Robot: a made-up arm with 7 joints. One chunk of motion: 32 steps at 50 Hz.
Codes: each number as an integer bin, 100 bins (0 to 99) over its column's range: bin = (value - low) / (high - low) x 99, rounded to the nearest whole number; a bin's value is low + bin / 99 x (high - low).
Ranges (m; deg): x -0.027..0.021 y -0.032..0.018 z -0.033..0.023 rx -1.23..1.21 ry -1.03..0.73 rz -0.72..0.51
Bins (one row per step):
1: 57 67 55 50 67 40
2: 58 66 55 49 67 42
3: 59 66 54 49 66 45
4: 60 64 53 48 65 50
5: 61 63 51 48 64 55
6: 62 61 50 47 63 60
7: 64 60 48 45 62 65
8: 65 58 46 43 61 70
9: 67 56 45 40 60 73
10: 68 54 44 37 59 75
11: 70 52 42 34 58 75
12: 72 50 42 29 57 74
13: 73 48 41 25 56 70
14: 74 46 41 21 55 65
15: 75 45 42 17 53 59
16: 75 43 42 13 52 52
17: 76 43 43 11 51 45
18: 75 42 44 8 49 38
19: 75 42 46 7 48 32
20: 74 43 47 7 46 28
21: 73 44 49 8 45 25
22: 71 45 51 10 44 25
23: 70 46 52 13 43 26
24: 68 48 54 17 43 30
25: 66 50 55 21 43 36
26: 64 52 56 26 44 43
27: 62 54 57 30 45 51
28: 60 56 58 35 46 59
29: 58 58 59 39 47 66
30: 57 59 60 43 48 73
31: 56 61 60 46 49 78
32: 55 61 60 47 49 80
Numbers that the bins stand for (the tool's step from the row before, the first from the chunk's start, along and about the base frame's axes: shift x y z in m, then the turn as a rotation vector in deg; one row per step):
1: 0.00064 0.00184 -0.00189 0.002 0.161 -0.223
2: 0.00112 0.00133 -0.00189 -0.022 0.161 -0.198
3: 0.00161 0.00133 -0.00245 -0.022 0.143 -0.161
4: 0.00209 0.00032 -0.00302 -0.047 0.126 -0.099
5: 0.00258 -0.00018 -0.00415 -0.047 0.108 -0.037
6: 0.00306 -0.00119 -0.00472 -0.072 0.090 0.025
7: 0.00403 -0.00170 -0.00585 -0.121 0.072 0.088
8: 0.00452 -0.00271 -0.00698 -0.170 0.054 0.150
9: 0.00548 -0.00372 -0.00755 -0.244 0.037 0.187
10: 0.00597 -0.00473 -0.00811 -0.318 0.019 0.212
11: 0.00694 -0.00574 -0.00924 -0.392 0.001 0.212
12: 0.00791 -0.00675 -0.00924 -0.515 -0.017 0.199
13: 0.00839 -0.00776 -0.00981 -0.614 -0.034 0.150
14: 0.00888 -0.00877 -0.00981 -0.712 -0.052 0.088
15: 0.00936 -0.00927 -0.00924 -0.811 -0.088 0.013
16: 0.00936 -0.01028 -0.00924 -0.910 -0.106 -0.074
17: 0.00985 -0.01028 -0.00868 -0.959 -0.123 -0.161
18: 0.00936 -0.01079 -0.00811 -1.033 -0.159 -0.248
19: 0.00936 -0.01079 -0.00698 -1.057 -0.177 -0.322
20: 0.00888 -0.01028 -0.00641 -1.057 -0.212 -0.372
21: 0.00839 -0.00978 -0.00528 -1.033 -0.230 -0.409
22: 0.00742 -0.00927 -0.00415 -0.984 -0.248 -0.409
23: 0.00694 -0.00877 -0.00359 -0.910 -0.266 -0.397
24: 0.00597 -0.00776 -0.00245 -0.811 -0.266 -0.347
25: 0.00500 -0.00675 -0.00189 -0.712 -0.266 -0.273
26: 0.00403 -0.00574 -0.00132 -0.589 -0.248 -0.186
27: 0.00306 -0.00473 -0.00076 -0.491 -0.230 -0.086
28: 0.00209 -0.00372 -0.00019 -0.367 -0.212 0.013
29: 0.00112 -0.00271 0.00037 -0.269 -0.194 0.100
30: 0.00064 -0.00220 0.00094 -0.170 -0.177 0.187
31: 0.00015 -0.00119 0.00094 -0.096 -0.159 0.249
32: -0.00033 -0.00119 0.00094 -0.072 -0.159 0.274

